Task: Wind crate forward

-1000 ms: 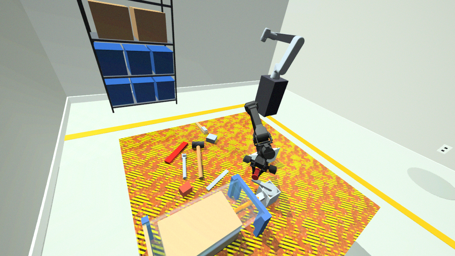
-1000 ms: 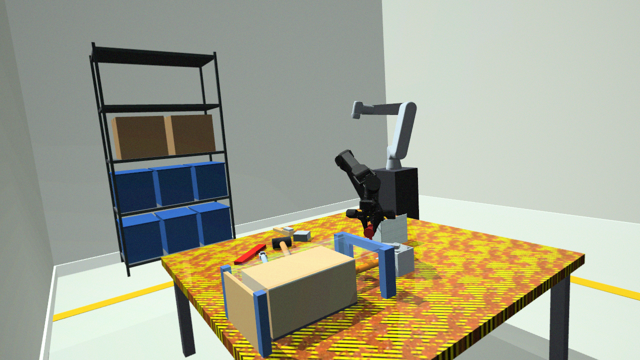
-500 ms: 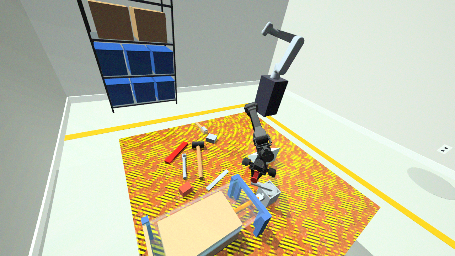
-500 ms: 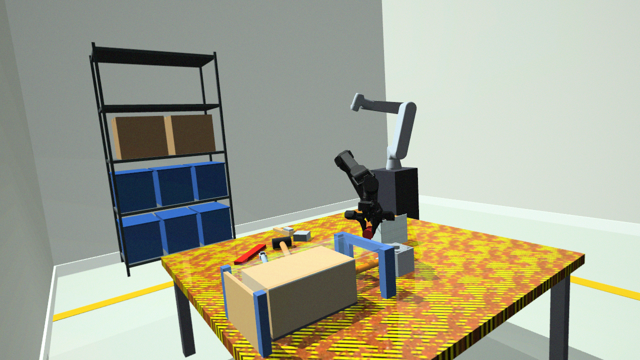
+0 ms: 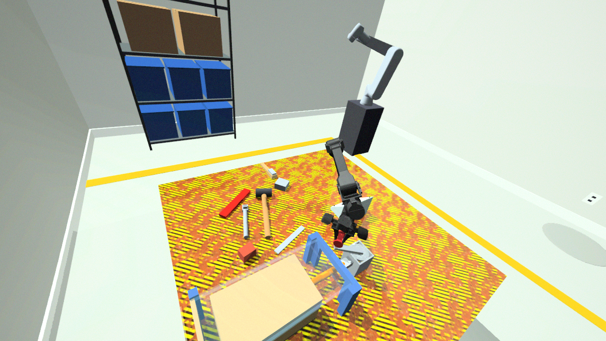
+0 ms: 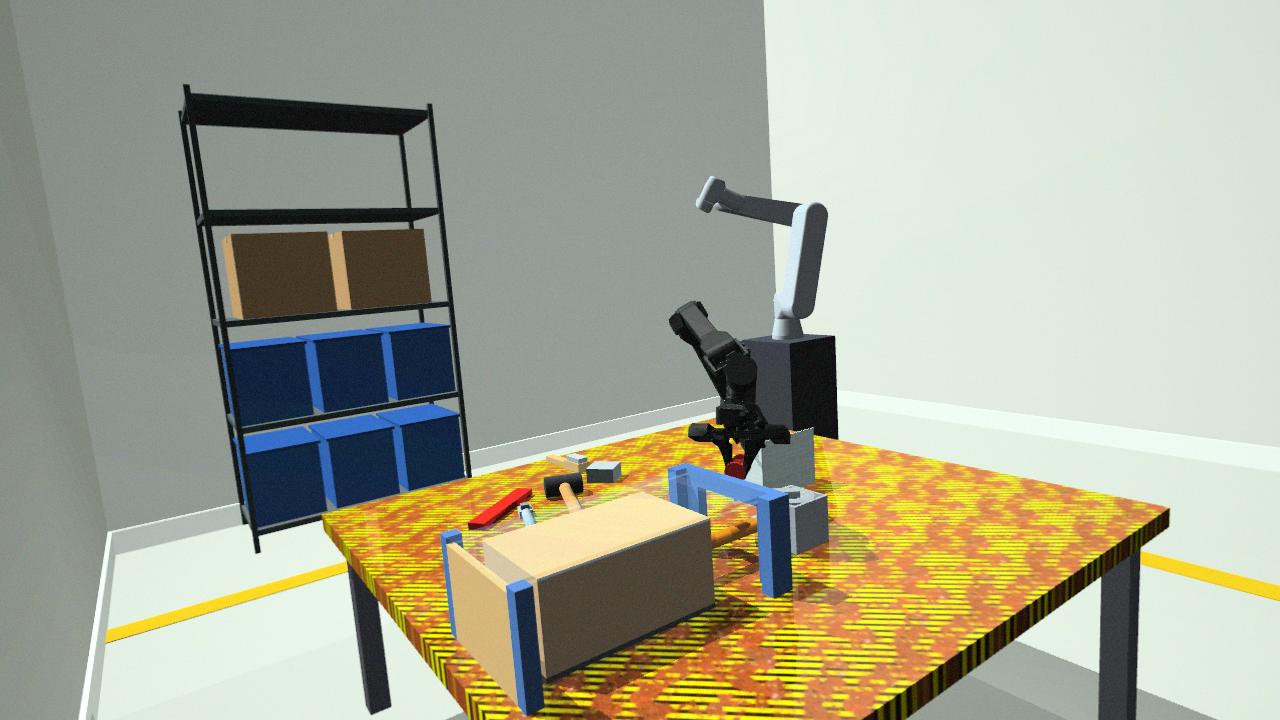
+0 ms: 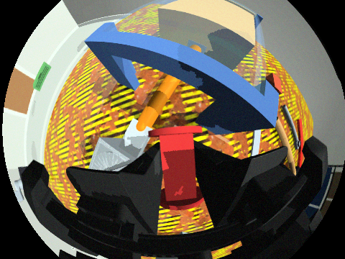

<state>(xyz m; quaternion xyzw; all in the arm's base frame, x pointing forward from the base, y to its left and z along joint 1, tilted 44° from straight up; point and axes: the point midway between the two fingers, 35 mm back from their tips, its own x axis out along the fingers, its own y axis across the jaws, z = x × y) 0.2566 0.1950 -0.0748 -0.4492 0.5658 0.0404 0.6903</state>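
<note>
The winch handle lies 4 cm behind my gripper tip, 1 cm to the left of it and 3 cm below it. The rest, counted from my gripper tip: red grip: 1 cm behind, 1 cm to the right; then blue steel frame: 7 cm ahead, 5 cm to the left, 3 cm below; then grey winch: 11 cm behind, 4 cm to the left, 10 cm below.
</note>
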